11 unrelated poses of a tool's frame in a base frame.
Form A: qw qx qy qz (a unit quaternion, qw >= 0); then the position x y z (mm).
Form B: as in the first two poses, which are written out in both.
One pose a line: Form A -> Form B
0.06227 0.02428 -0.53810 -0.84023 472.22 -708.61 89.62 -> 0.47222 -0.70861 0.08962 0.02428 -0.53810 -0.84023 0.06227
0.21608 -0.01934 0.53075 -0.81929 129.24 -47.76 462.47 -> 0.12924 -0.04776 0.46247 -0.01934 0.53075 -0.81929 0.21608
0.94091 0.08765 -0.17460 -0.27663 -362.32 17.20 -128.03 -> -0.36232 0.01720 -0.12803 0.08765 -0.17460 -0.27663 0.94091
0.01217 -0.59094 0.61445 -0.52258 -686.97 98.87 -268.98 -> -0.68697 0.09887 -0.26898 -0.59094 0.61445 -0.52258 0.01217
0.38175 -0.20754 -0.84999 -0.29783 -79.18 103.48 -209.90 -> -0.07918 0.10348 -0.20990 -0.20754 -0.84999 -0.29783 0.38175
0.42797 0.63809 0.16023 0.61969 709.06 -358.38 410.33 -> 0.70906 -0.35838 0.41033 0.63809 0.16023 0.61969 0.42797
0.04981 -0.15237 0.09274 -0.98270 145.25 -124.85 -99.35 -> 0.14525 -0.12485 -0.09935 -0.15237 0.09274 -0.98270 0.04981
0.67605 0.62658 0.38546 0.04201 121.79 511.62 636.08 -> 0.12179 0.51162 0.63608 0.62658 0.38546 0.04201 0.67605
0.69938 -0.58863 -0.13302 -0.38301 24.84 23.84 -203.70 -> 0.02484 0.02384 -0.20370 -0.58863 -0.13302 -0.38301 0.69938
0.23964 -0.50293 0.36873 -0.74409 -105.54 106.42 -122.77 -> -0.10554 0.10642 -0.12277 -0.50293 0.36873 -0.74409 0.23964
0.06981 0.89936 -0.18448 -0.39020 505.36 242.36 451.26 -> 0.50536 0.24236 0.45126 0.89936 -0.18448 -0.39020 0.06981
